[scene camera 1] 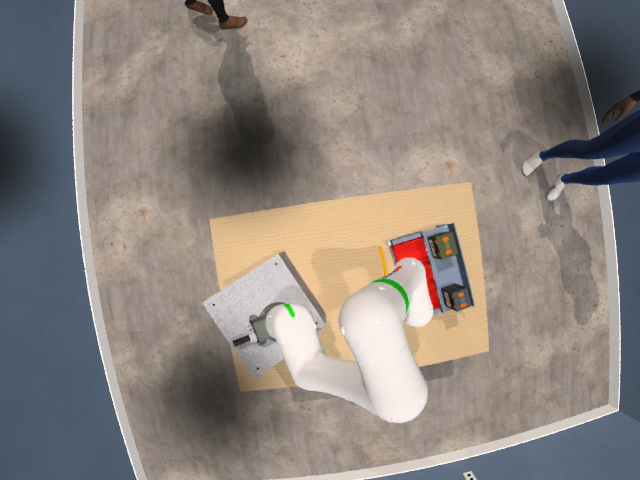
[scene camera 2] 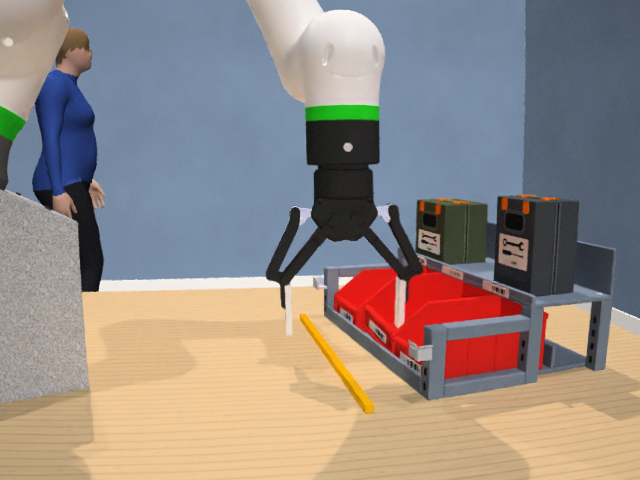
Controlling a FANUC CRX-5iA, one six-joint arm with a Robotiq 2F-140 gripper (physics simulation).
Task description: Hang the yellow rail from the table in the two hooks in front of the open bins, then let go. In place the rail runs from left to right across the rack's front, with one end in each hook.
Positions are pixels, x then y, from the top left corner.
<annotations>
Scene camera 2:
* my gripper: 344, 329
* yellow rail: 360, 396
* dark grey case: 536, 236
</annotations>
